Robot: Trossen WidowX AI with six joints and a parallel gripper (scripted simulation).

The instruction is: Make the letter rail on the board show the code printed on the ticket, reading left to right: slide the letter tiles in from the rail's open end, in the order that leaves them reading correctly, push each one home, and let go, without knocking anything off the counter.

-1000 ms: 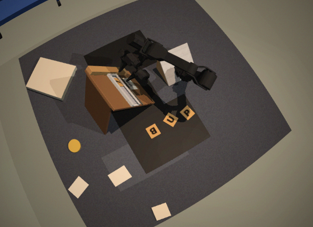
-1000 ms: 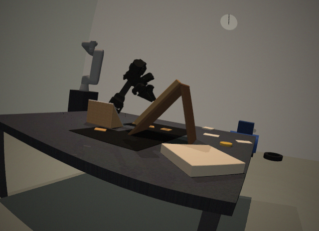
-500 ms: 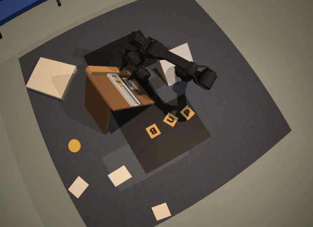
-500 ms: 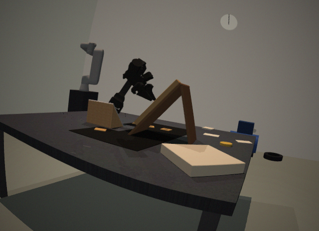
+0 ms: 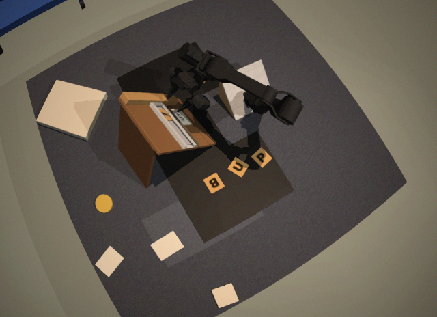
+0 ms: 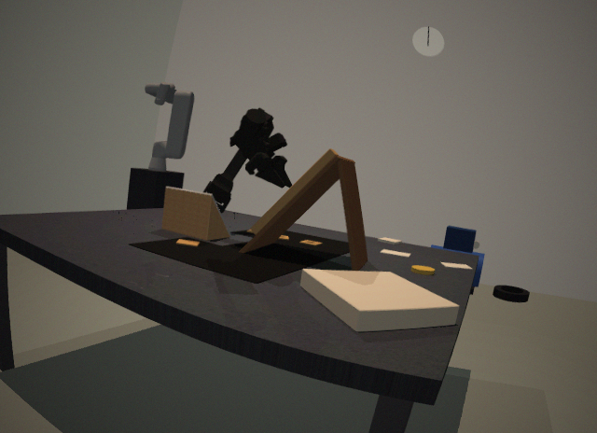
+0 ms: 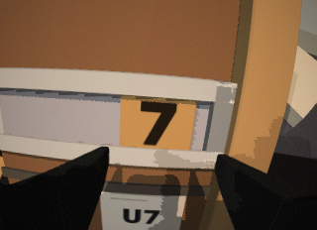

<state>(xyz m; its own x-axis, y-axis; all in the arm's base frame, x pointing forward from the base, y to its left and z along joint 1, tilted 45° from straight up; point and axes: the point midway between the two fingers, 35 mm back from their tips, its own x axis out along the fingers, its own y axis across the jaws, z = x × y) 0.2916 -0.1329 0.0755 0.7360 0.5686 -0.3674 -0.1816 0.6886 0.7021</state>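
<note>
Now: gripper tip 40 mm short of the letter tile, 20 mm above it and 10 mm to the right of it. The rest, counted from my gripper tip: white ticket 100 mm below, 20 mm behind; then dark mat 180 mm below, 110 mm behind, 40 mm to the left; then yellow disc 380 mm ahead, 170 mm below, 150 mm to the left.
</note>
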